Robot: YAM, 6 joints.
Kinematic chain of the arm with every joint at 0, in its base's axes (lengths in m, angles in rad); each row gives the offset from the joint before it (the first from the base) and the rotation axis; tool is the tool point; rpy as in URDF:
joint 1: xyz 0 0 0.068 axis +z
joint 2: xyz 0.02 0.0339 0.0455 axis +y
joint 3: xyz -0.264 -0.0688 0 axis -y
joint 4: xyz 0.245 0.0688 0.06 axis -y
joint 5: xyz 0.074 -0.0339 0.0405 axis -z
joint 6: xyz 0.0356 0 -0.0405 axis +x
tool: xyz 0 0 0 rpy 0 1.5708 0
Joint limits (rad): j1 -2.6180..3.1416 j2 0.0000..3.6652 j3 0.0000..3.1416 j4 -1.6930..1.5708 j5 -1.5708..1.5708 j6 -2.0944..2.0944
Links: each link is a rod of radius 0.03 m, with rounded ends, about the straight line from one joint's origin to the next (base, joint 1, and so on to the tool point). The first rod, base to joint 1, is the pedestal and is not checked.
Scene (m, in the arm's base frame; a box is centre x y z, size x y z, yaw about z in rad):
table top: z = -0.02
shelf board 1: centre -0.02 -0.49 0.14 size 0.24 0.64 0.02 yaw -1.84
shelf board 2: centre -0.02 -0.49 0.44 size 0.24 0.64 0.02 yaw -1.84
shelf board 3: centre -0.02 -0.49 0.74 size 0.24 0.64 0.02 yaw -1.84
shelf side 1: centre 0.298 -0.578 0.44 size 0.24 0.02 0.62 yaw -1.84
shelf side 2: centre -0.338 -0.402 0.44 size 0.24 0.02 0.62 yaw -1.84
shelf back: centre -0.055 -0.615 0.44 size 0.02 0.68 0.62 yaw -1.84
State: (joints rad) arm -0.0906 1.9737 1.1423 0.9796 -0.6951 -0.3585
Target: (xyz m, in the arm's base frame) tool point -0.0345 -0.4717 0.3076
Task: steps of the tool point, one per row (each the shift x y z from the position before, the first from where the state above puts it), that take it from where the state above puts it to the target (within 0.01 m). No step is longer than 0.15 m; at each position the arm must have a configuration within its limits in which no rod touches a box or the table.
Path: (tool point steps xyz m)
1: -0.0122 -0.1166 0.0123
2: -0.0439 -0.1108 0.0126
3: -0.0734 -0.0962 0.0128
4: -0.0980 -0.0739 0.0129
5: -0.1156 -0.0452 0.0131
6: -0.1249 -0.0125 0.0132

